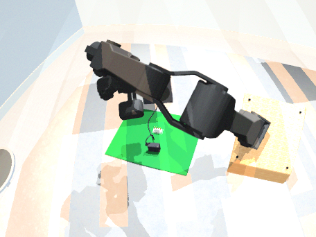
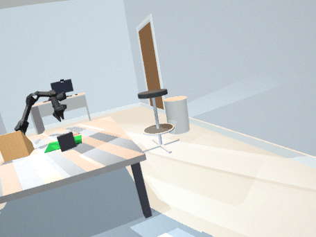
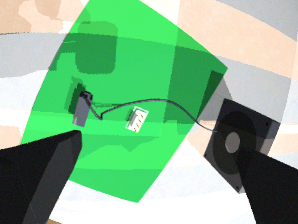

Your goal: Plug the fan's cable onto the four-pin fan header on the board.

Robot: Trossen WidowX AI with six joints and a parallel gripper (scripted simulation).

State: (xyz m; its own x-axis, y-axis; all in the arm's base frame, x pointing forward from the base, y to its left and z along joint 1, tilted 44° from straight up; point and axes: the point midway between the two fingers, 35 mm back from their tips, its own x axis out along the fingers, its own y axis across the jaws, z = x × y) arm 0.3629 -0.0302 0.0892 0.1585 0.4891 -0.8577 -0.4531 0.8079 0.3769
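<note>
My gripper tip is 170 mm above the dark fan plug, 60 mm past it and 30 mm to the right of it. Also, from my gripper tip: fan (190 mm to the right, 130 mm below, 20 mm ahead); green board (200 mm below, 30 mm behind, 20 mm to the right).
</note>
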